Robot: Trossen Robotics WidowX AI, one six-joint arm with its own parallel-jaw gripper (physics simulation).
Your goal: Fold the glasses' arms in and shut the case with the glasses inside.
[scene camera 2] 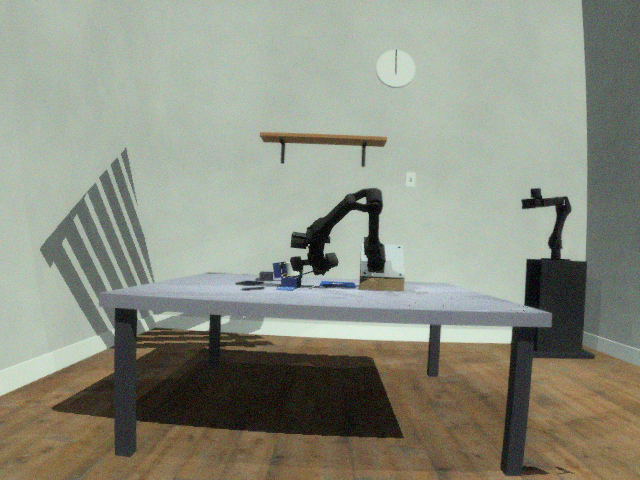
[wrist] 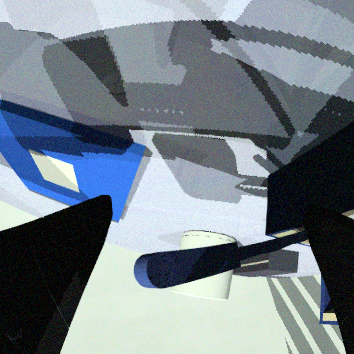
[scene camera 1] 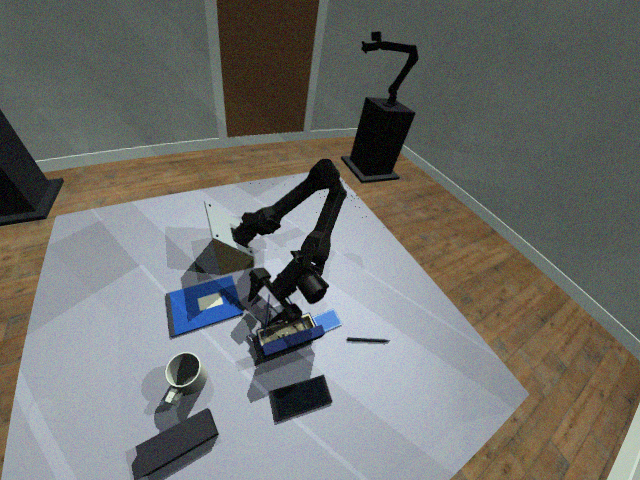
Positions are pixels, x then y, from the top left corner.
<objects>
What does the blue book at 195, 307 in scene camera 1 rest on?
The table.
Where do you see a blue glasses case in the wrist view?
At 313, 177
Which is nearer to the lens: the white mug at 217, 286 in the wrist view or the dark box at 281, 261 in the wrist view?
The white mug.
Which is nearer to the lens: the white mug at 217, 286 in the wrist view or the blue book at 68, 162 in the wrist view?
The blue book.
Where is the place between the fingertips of the gripper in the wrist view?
213, 211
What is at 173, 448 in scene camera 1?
A dark box.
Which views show the gripper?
Scene camera 2, the wrist view and scene camera 1: all of them.
</objects>
